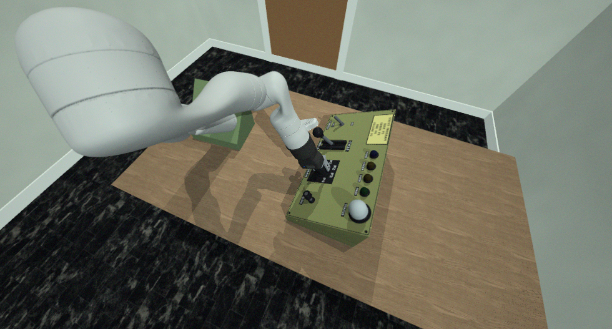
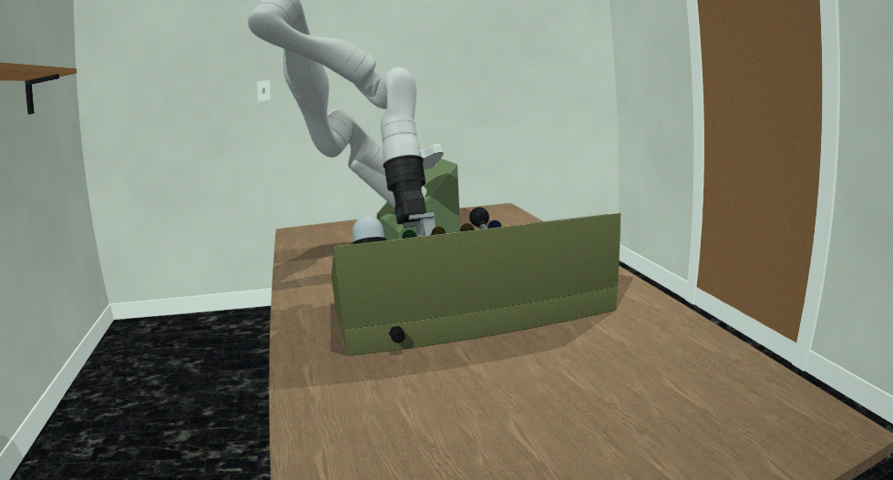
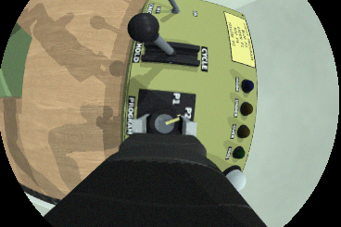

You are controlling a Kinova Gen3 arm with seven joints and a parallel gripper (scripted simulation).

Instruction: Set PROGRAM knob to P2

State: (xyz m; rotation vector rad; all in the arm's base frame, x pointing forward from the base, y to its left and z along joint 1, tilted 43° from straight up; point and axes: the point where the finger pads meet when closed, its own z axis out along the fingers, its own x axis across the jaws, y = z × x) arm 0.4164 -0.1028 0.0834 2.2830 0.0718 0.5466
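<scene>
Now: the program knob 20 mm ahead of my hand. The rest, counted from my hand: black ball-topped lever: 120 mm to the left; then olive console: 50 mm ahead, 50 mm to the left, 30 mm below; then black toggle switch: 20 mm behind, 120 mm to the right.
</scene>
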